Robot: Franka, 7 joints.
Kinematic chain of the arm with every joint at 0, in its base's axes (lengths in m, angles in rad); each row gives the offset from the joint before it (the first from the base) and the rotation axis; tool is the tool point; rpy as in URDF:
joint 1: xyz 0 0 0.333 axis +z
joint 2: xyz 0 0 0 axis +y
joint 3: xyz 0 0 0.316 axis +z
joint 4: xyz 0.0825 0 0 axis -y
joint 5: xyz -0.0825 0 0.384 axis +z
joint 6: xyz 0 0 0 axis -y
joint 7: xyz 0.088 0 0 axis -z
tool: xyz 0 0 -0.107 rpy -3.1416 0 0
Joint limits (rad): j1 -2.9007..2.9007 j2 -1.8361..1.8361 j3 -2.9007..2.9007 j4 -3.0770..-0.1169 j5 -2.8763..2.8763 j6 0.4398..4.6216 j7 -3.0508..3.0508
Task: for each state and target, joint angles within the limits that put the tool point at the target. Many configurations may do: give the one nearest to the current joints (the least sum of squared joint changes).
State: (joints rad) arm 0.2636 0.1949 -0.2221 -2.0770 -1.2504 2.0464 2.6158
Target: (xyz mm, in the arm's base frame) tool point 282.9 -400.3 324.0
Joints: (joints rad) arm -0.1563 0.0710 -0.6507 -2.3251 -1.2237 1.8614 2.6158
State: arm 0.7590 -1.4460 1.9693 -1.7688 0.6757 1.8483 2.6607
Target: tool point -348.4 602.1 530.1
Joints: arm -0.0295 -1.1064 1.5050 -1.4732 0.6790 2.1418 2.6607
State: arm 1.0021 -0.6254 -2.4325 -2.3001 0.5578 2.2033 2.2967
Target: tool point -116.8 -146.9 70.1
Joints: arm 0.4469 -0.4438 -2.9007 -2.8467 0.4264 2.1643 2.2967
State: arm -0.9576 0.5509 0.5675 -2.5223 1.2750 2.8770 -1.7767
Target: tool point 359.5 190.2 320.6
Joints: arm -0.2881 -0.2705 0.9903 -2.6903 1.3483 3.0453 -1.7767
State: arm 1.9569 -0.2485 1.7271 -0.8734 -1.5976 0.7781 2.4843
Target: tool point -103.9 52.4 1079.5
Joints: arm 1.8176 -0.0864 1.4866 -0.3225 -1.8285 1.0332 2.4843
